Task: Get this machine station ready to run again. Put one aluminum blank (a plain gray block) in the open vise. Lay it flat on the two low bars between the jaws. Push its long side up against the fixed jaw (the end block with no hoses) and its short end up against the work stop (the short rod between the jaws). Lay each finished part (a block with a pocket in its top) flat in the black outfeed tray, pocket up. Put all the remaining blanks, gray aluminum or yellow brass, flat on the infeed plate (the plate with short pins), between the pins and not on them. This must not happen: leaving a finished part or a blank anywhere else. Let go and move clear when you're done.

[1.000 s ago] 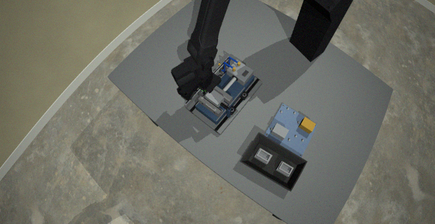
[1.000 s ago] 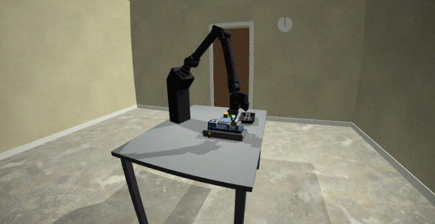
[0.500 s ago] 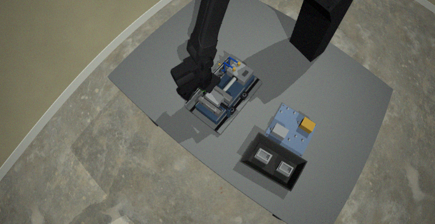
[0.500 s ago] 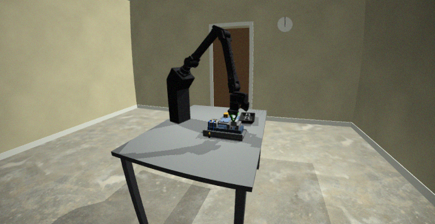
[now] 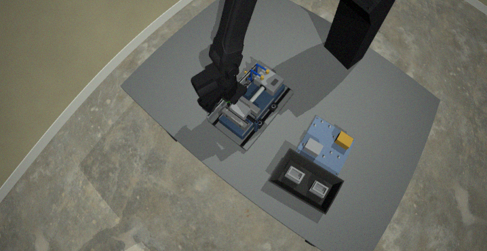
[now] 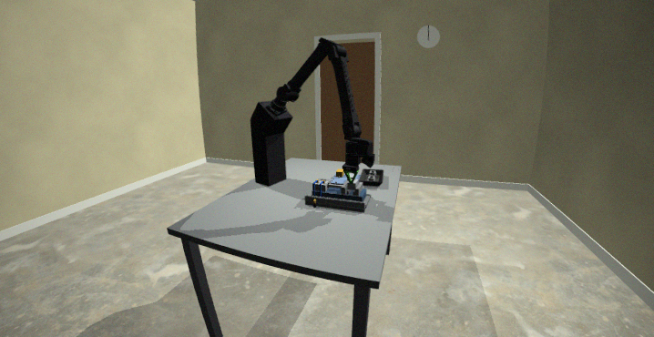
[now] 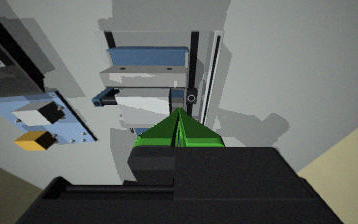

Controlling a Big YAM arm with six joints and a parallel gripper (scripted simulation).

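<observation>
The moving jaw is 40 mm behind my hand, 50 mm to the left of it and 50 mm below it. Round my hand: blue infeed plate: 100 mm behind, 370 mm to the left, 120 mm below; then fixed jaw: 30 mm ahead, 40 mm to the left, 50 mm below; then white rod: 90 mm behind, 50 mm to the left, 50 mm below.
</observation>
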